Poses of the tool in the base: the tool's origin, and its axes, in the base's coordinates. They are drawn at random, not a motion.
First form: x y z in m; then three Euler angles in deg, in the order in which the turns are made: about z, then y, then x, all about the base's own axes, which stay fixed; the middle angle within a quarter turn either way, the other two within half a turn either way.
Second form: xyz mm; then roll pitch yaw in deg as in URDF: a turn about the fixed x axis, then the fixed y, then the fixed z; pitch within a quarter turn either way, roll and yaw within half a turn. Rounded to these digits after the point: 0 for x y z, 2 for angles.
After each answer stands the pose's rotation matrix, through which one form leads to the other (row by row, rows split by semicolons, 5 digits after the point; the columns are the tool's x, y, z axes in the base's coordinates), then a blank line. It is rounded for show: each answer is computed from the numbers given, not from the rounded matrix.
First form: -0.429 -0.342 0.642 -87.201 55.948 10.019
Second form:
-429 -342 642 -55.64 12.33 -88.40
0.02734 0.55928 0.82853; -0.97654 0.19206 -0.09742; -0.21361 -0.80643 0.55141

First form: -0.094 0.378 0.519 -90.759 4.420 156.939
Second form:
-94 378 519 175.90 23.12 90.82
-0.01321 0.99694 0.07707; 0.91961 0.04237 -0.39055; -0.39262 0.06571 -0.91735

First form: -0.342 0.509 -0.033 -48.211 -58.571 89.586
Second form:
-342 509 -33 89.68 47.86 -58.81
0.34748 0.38879 -0.85329; -0.57399 -0.63138 -0.52143; -0.74148 0.67097 0.00377

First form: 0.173 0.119 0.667 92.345 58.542 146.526
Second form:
173 119 667 -120.69 -31.47 -91.43
-0.02135 -0.52144 0.85302; -0.85269 -0.43597 -0.28784; 0.52198 -0.73351 -0.43531

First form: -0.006 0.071 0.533 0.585 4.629 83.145
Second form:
-6 71 533 83.17 -0.03 4.67
0.99669 -0.01018 0.08070; 0.08134 0.11853 -0.98961; 0.00050 0.99290 0.11897

